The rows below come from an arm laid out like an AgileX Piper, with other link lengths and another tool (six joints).
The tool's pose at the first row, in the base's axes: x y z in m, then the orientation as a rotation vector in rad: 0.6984, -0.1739, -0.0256, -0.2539, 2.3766, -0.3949
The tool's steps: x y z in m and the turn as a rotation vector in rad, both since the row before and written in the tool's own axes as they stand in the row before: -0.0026, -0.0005, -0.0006, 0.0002, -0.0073, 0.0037; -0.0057, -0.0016, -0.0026, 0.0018, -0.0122, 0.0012; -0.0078, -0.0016, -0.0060, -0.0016, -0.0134, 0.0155; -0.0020, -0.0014, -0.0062, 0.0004, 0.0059, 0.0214; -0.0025, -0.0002, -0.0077, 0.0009, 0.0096, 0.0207; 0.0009, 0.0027, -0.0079, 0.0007, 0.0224, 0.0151; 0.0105, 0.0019, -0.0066, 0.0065, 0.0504, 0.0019; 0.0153, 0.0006, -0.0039, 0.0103, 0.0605, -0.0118; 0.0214, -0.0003, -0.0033, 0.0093, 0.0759, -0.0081
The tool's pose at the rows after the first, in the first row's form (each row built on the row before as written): 0.6999, -0.1735, -0.0234, -0.2504, 2.3695, -0.3918; 0.7024, -0.1728, -0.0175, -0.2498, 2.3571, -0.3908; 0.7040, -0.1708, -0.0079, -0.2341, 2.3449, -0.3787; 0.7012, -0.1703, -0.0019, -0.2078, 2.3512, -0.3699; 0.6976, -0.1683, 0.0051, -0.1815, 2.3608, -0.3627; 0.6914, -0.1643, 0.0092, -0.1600, 2.3828, -0.3600; 0.6792, -0.1633, 0.0066, -0.1473, 2.4310, -0.3749; 0.6649, -0.1649, 0.0001, -0.1478, 2.4884, -0.4025; 0.6456, -0.1686, -0.0091, -0.1413, 2.5609, -0.4304
